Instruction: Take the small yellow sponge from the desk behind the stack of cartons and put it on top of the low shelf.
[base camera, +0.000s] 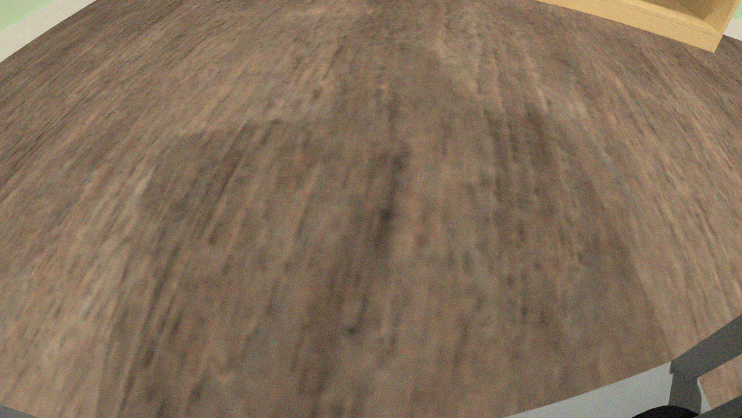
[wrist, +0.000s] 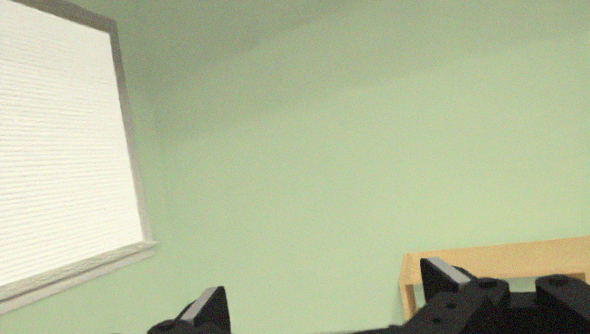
Observation:
In view: my gripper (wrist: 324, 294) and a window with white blind (wrist: 80, 212).

